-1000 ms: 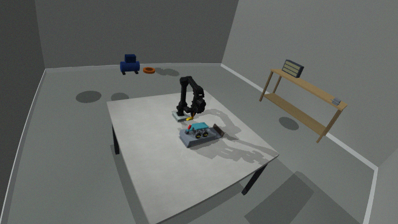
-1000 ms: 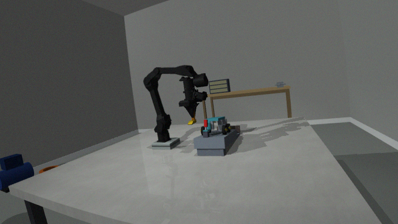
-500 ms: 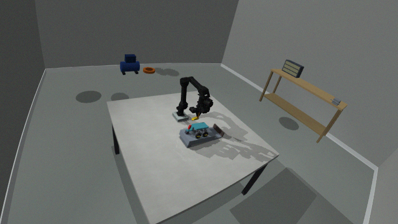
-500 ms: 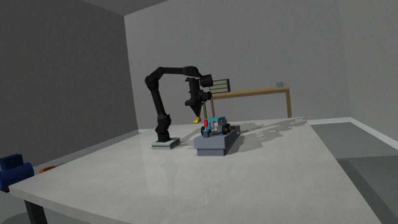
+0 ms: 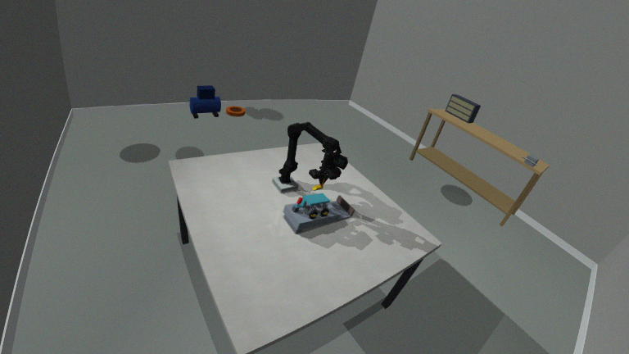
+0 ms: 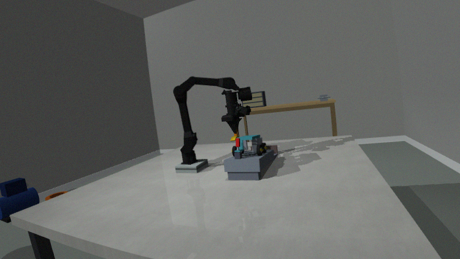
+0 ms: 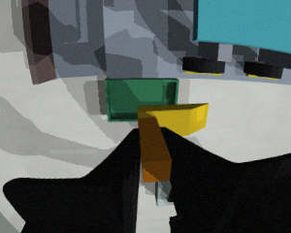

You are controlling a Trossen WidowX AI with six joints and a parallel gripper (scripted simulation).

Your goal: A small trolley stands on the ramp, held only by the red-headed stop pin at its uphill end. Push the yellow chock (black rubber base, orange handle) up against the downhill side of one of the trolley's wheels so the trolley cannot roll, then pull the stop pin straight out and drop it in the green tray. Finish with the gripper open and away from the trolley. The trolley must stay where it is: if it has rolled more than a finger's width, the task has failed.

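Right now my gripper tip is 100 mm short of the red-headed stop pin, 190 mm to the left of it and 30 mm above it. Round my gripper tip: yellow chock (20 mm to the right, 10 mm below); green tray (20 mm behind, 10 mm to the right, 170 mm below); teal trolley (110 mm ahead, 90 mm to the right, 50 mm below).
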